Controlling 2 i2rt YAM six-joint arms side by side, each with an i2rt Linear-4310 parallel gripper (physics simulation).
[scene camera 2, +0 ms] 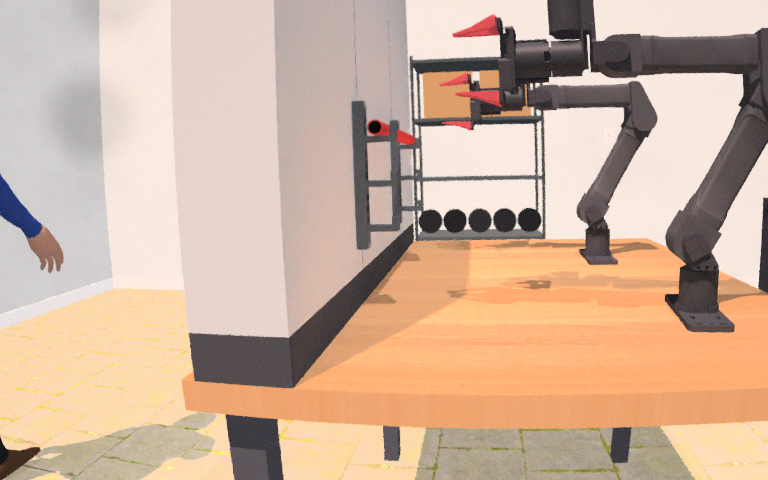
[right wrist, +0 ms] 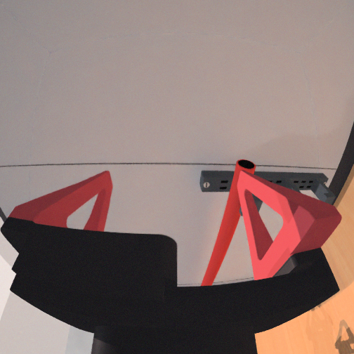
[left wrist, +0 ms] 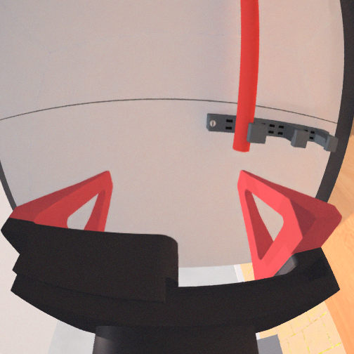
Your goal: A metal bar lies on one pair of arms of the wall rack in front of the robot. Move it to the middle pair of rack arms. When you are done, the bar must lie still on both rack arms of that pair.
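The red metal bar (scene camera 2: 385, 129) (left wrist: 248, 65) (right wrist: 225, 235) lies on the top pair of arms of the dark grey wall rack (scene camera 2: 360, 175) (left wrist: 217, 123) (right wrist: 215, 181). The rack's middle and bottom arms hold no bar. My left gripper (scene camera 2: 454, 64) (left wrist: 174, 177) is open and empty, away from the wall and higher than the bar. The bar's near end shows ahead of its fingertips in the left wrist view. My right gripper (scene camera 2: 441, 103) (right wrist: 174, 177) is open and empty, also out from the wall; one finger partly hides the bar and rack in the right wrist view.
The pale wall (scene camera 2: 317, 169) with a dark base strip (scene camera 2: 339, 305) stands on the wooden table (scene camera 2: 453, 350). Behind it is a metal shelf unit (scene camera 2: 475, 233) with boxes and several black discs. A person's hand (scene camera 2: 49, 249) shows at the far left.
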